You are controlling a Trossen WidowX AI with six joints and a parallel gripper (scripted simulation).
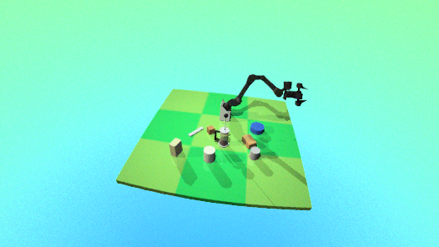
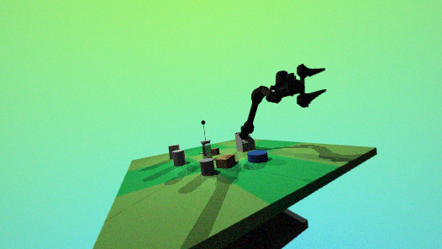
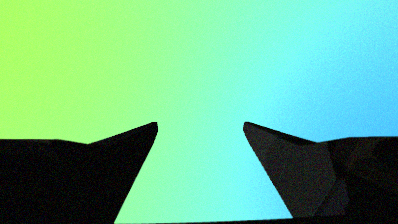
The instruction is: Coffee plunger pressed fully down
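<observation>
My gripper tip is now 63 cm to the left of the coffee press, 34 cm short of it and 24 cm above it. Round my gripper tip: grey cylinder (42 cm ahead, 36 cm to the right, 34 cm below); small brown cube (74 cm to the right, 35 cm below, 24 cm ahead); brown box (42 cm to the right, 35 cm below, 29 cm ahead).
</observation>
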